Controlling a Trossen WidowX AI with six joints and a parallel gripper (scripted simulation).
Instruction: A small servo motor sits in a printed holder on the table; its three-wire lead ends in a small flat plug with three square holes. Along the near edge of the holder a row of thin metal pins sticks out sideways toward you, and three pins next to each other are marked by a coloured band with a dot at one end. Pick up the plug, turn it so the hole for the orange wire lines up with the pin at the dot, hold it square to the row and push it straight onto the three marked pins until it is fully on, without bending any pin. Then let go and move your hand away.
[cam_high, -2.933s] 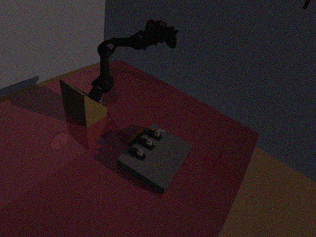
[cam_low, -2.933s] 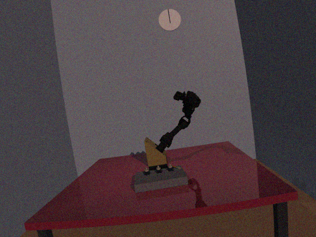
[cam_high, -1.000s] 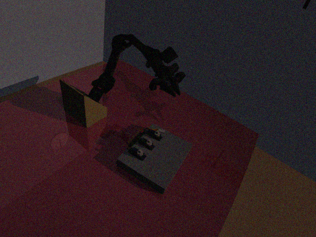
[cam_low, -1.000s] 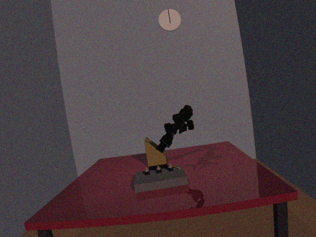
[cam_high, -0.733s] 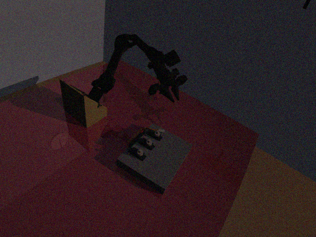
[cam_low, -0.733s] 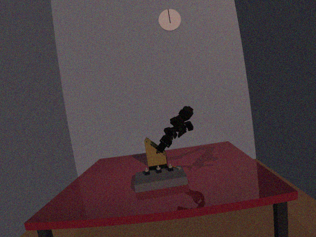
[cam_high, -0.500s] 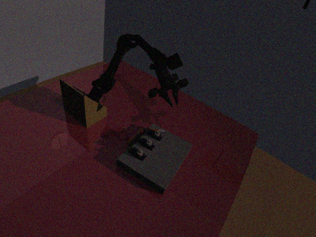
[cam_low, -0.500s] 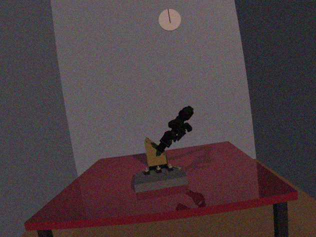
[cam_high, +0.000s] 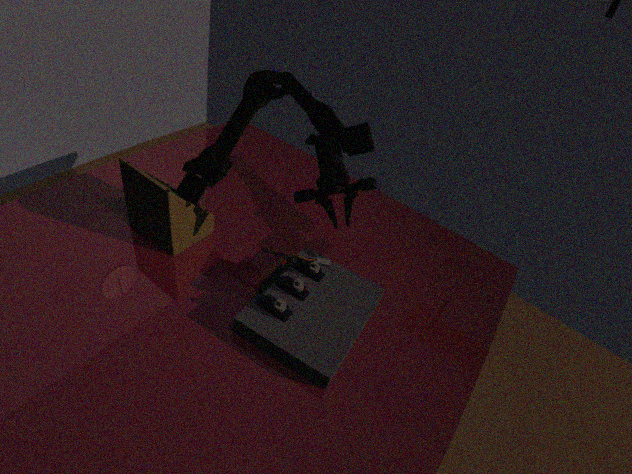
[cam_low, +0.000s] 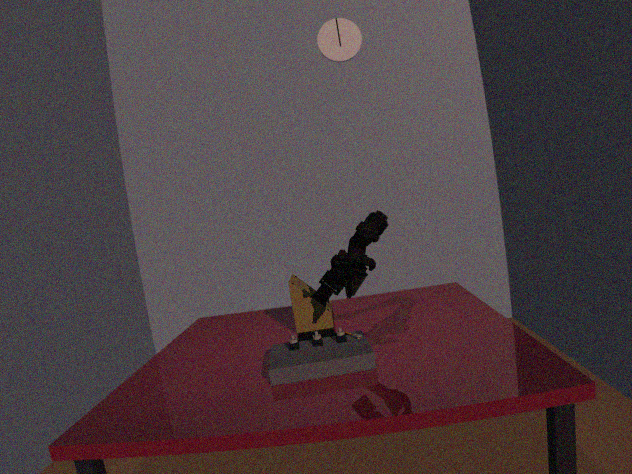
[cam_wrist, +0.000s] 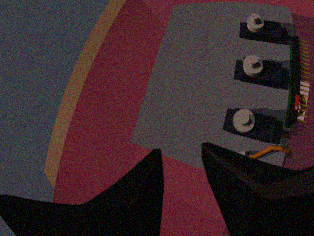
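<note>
My gripper tip is 70 mm past the red mark, 100 mm to the left of it and 110 mm above it. From my gripper tip the other things lie so: grey holder 90 mm ahead, 100 mm to the right, 160 mm below.
</note>
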